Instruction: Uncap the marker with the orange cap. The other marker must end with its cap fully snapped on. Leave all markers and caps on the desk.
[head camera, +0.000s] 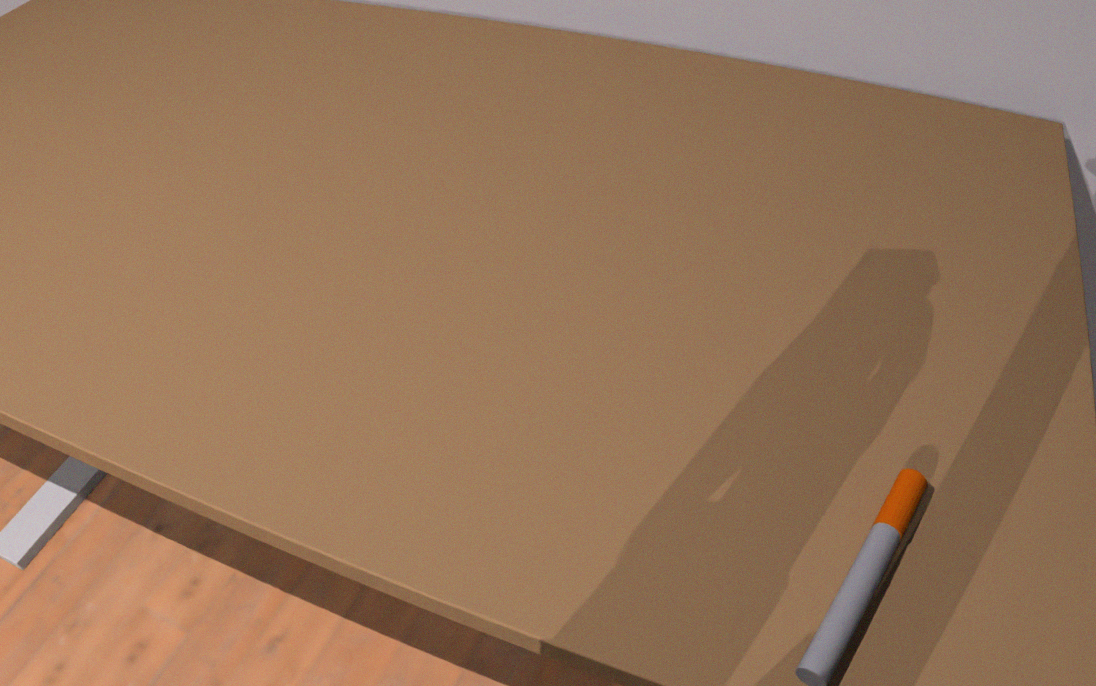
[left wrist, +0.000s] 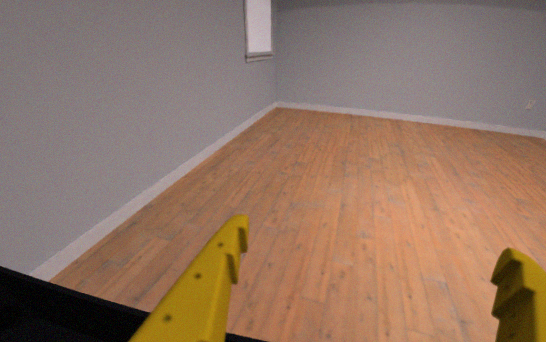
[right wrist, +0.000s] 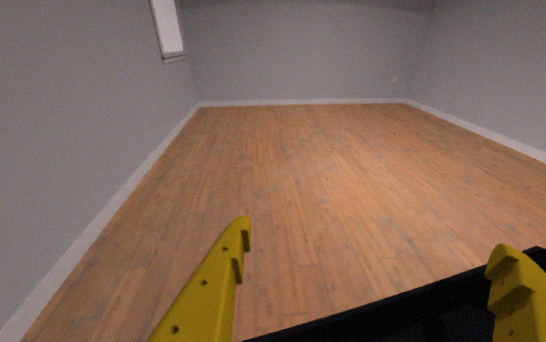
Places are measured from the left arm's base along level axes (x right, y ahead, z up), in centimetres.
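Where they show: left hand, tool point: (left wrist: 247, 228); right hand, tool point: (right wrist: 249, 229).
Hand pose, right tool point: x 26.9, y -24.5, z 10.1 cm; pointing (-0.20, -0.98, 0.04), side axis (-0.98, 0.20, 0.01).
Each offset is from my right tool point to the centre of the thing. Level surfaces: height alone.
A grey marker @[dx -0.6, dy +56.5, dz -14.5 cm] (head camera: 852, 600) with an orange cap @[dx +1.5, dy +61.9, dz -14.5 cm] (head camera: 901, 501) on its far end lies on the desk @[dz -15.5 cm] (head camera: 404, 242) at the lower right of the head view, near the front edge. The cap meets the barrel. The other marker does not show in these views. My left gripper (left wrist: 372, 240) is open and empty, its two yellow jaws wide apart in the left wrist view, over floor and away from the marker. My right gripper (right wrist: 369, 235) is open and empty in the right wrist view, also over floor. Neither gripper shows in the head view.
The desk's front edge runs diagonally across the lower head view, with a grey desk foot (head camera: 44, 513) below it at the left. Arm-shaped shadows fall on the desk around the marker. A wall stands behind the desk. Both wrist views show wooden floor, walls and a window.
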